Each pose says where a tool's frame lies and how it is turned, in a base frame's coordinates. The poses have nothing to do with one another.
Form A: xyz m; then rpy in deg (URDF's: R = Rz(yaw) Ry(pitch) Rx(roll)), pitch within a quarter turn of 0, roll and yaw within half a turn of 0.
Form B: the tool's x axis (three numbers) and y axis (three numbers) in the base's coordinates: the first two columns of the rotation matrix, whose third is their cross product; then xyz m. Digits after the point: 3 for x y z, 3 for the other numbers.
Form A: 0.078 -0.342 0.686 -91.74 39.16 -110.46
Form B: -0.271 -0.726 -0.631 0.192 0.602 -0.775 0.078 -0.342 0.686
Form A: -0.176 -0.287 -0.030 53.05 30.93 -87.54
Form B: 0.037 -0.857 -0.514 0.618 -0.385 0.686 -0.176 -0.287 -0.030
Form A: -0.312 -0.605 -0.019 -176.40 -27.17 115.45
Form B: -0.382 0.803 0.457 0.889 0.455 -0.056 -0.312 -0.605 -0.019
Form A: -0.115 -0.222 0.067 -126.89 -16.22 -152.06
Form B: -0.848 -0.450 0.279 -0.479 0.426 -0.768 -0.115 -0.222 0.067
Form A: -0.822 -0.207 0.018 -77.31 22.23 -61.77
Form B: 0.438 -0.816 -0.378 0.019 0.429 -0.903 -0.822 -0.207 0.018
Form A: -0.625 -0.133 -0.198 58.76 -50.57 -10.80
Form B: 0.624 -0.119 0.772 -0.552 0.633 0.543 -0.625 -0.133 -0.198
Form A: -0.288 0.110 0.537 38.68 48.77 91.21
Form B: -0.014 0.659 -0.752 -0.790 0.453 0.412 -0.288 0.110 0.537
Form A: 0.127 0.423 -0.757 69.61 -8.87 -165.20
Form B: -0.955 -0.252 0.154 0.229 -0.300 0.926 0.127 0.423 -0.757
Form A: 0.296 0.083 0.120 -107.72 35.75 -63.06
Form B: 0.368 -0.724 -0.584 -0.523 0.358 -0.773 0.296 0.083 0.120
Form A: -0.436 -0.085 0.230 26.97 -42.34 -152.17
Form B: -0.654 -0.345 0.674 0.686 -0.646 0.335 -0.436 -0.085 0.230
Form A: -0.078 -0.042 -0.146 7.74 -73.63 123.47
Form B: -0.155 0.235 0.959 -0.755 -0.654 0.038 -0.078 -0.042 -0.146
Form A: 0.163 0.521 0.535 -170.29 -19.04 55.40
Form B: 0.537 0.778 0.326 0.843 -0.514 -0.159 0.163 0.521 0.535
